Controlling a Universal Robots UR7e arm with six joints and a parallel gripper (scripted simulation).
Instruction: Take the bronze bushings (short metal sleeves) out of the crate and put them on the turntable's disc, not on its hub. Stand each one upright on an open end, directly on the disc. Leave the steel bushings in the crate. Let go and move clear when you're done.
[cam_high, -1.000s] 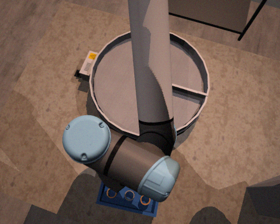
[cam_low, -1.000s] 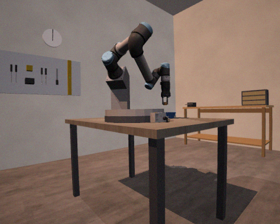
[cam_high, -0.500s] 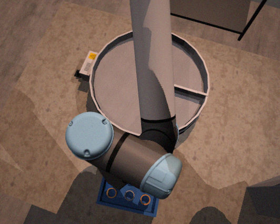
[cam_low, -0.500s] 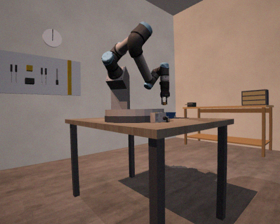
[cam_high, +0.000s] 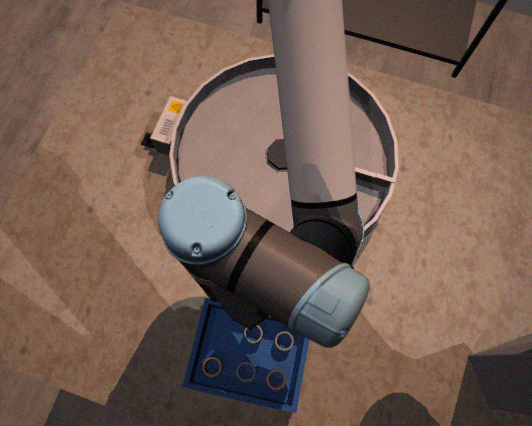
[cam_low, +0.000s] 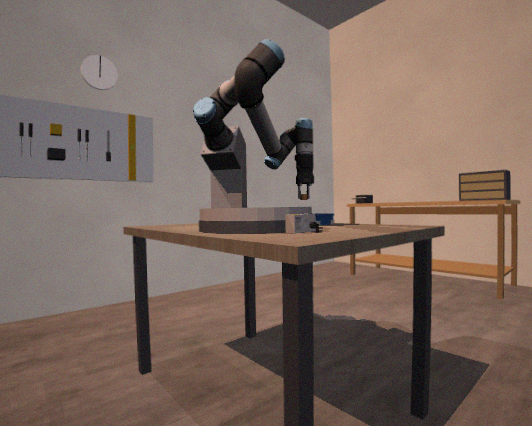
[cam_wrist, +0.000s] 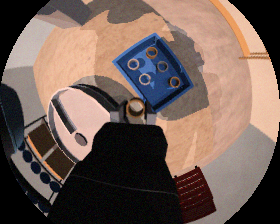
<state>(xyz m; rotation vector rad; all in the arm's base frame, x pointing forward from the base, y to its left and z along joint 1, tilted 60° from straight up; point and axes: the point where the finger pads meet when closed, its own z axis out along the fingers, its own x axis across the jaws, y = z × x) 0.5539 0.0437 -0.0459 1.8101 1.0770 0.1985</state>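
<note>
Now: hand 40 mm past the turntable disc, 280 mm to the left of it and 80 mm above it. From my hand the other things lie so: blue crate (20 mm behind, 80 mm to the left, 110 mm below).
</note>
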